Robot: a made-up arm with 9 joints.
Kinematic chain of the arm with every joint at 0, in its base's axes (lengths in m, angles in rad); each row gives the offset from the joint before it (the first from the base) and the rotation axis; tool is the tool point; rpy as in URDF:
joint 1: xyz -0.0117 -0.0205 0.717 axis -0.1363 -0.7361 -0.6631
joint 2: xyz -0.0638 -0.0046 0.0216 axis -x
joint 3: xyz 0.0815 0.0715 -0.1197 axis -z
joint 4: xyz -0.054 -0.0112 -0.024 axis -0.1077 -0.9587 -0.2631
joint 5: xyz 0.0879 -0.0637 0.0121 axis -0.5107 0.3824 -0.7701
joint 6: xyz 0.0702 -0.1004 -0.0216 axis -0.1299 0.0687 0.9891
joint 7: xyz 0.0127 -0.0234 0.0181 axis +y
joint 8: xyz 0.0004 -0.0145 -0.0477 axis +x
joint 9: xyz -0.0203 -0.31 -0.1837 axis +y
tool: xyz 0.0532 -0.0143 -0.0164 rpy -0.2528 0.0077 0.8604
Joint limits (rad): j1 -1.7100..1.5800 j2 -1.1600..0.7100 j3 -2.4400..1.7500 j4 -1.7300..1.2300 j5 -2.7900..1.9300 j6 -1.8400..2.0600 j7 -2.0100..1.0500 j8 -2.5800..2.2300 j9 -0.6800..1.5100
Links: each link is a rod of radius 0.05 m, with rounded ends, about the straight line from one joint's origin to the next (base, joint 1, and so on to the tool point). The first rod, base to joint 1, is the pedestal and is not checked.
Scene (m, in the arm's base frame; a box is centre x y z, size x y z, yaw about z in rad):
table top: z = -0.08
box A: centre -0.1 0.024 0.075 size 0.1 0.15 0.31 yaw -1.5
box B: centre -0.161 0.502 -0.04 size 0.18 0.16 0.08 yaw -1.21
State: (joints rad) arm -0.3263 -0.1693 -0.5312 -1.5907 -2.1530 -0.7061 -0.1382 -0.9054 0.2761
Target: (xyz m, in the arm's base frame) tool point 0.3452 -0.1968 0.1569
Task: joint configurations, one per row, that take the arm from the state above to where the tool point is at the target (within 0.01 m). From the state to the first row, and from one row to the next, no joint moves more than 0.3 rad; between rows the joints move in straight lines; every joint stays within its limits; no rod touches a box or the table.
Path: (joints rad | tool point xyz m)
1: -0.2029 -0.0829 -0.3382 -1.4579 -2.3114 -0.6787 -0.1165 -0.8925 0.4700 | -0.2790 0.2721 0.1657
2: -0.0795 0.0036 -0.1452 -1.3251 -2.4698 -0.6512 -0.0948 -0.8797 0.6639 | -0.0830 0.3340 0.1503
3: 0.0832 0.0844 -0.2347 -1.2584 -2.2442 -0.5850 -0.0820 -0.9754 0.5426 | 0.0718 0.1729 0.0631
4: 0.2458 0.1653 -0.3242 -1.1917 -2.0187 -0.5189 -0.0693 -1.0711 0.4213 | 0.2251 -0.0137 0.0670
5: 0.4085 0.2461 -0.4137 -1.1250 -1.7932 -0.4527 -0.0565 -1.1668 0.3000 | 0.3452 -0.1968 0.1569

